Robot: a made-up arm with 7 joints. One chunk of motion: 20 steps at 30 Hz.
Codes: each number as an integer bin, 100 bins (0 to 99) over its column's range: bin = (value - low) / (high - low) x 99, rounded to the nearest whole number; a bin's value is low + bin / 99 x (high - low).
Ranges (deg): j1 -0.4..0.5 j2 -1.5..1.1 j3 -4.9..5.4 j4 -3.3..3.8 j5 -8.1..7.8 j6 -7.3..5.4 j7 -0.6..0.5
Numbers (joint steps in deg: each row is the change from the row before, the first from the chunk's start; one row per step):
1: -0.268 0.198 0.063 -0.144 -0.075 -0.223 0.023
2: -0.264 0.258 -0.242 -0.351 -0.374 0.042 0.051
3: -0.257 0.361 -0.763 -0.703 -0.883 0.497 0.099
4: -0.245 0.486 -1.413 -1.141 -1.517 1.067 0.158
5: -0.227 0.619 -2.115 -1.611 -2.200 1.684 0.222
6: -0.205 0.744 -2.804 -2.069 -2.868 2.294 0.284
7: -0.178 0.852 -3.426 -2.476 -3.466 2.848 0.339
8: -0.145 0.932 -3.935 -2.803 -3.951 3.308 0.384
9: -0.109 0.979 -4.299 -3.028 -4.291 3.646 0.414
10: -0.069 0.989 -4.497 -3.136 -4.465 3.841 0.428
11: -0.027 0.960 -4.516 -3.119 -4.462 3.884 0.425
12: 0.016 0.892 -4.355 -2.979 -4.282 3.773 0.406
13: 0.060 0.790 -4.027 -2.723 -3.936 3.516 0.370
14: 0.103 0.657 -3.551 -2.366 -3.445 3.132 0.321
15: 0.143 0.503 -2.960 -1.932 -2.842 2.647 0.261
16: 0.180 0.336 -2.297 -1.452 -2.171 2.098 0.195
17: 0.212 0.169 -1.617 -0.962 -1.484 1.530 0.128
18: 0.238 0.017 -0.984 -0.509 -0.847 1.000 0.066
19: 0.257 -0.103 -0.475 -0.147 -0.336 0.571 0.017
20: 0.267 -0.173 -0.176 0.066 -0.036 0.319 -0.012
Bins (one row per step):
1: 15 65 48 44 50 55 56
2: 15 67 45 41 48 57 59
3: 16 71 40 36 45 61 63
4: 17 76 34 30 41 65 68
5: 19 81 27 24 37 70 74
6: 21 85 20 17 33 75 80
7: 24 90 14 11 29 79 85
8: 28 93 9 7 26 83 89
9: 32 94 6 4 24 85 91
10: 36 95 4 2 23 87 93
11: 41 94 4 3 23 87 92
12: 46 91 5 4 24 86 91
13: 51 87 8 8 26 84 87
14: 55 82 13 13 29 81 83
15: 60 76 19 19 33 78 77
16: 64 70 25 26 37 73 72
17: 67 64 32 33 41 69 66
18: 70 58 38 39 45 65 60
19: 72 53 43 44 48 61 56
20: 73 51 45 47 50 59 53

